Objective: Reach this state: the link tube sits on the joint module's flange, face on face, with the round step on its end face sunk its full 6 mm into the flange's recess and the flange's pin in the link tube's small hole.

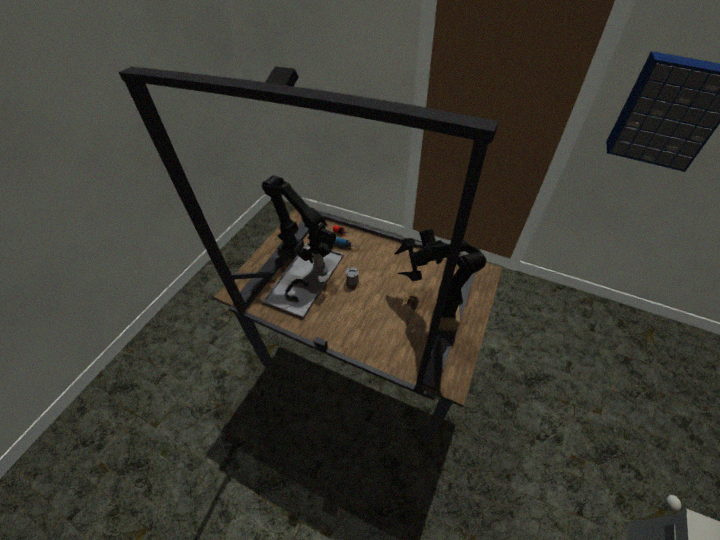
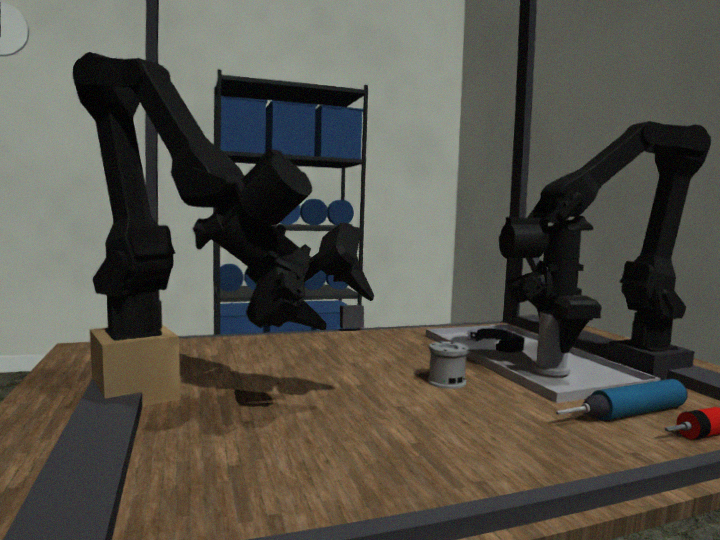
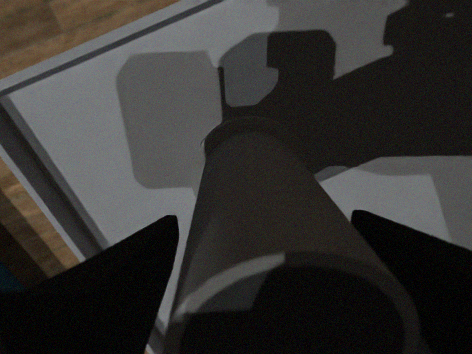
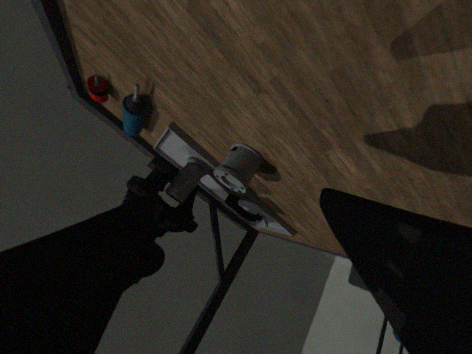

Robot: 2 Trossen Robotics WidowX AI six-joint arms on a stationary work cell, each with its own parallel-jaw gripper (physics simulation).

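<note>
The grey link tube stands upright on the tray, wide collar down, open end up. My left gripper points down over it, open, its fingers on either side of the tube without gripping it. The short grey joint module stands upright on the table beside the tray, apart from the tube, flange up. Its pin and the tube's small hole cannot be made out. My right gripper is open and empty, high above the table, away from both parts.
A black curved part lies on the tray. A blue bottle and a red one lie beyond the tray's end. A wooden block is under my right arm.
</note>
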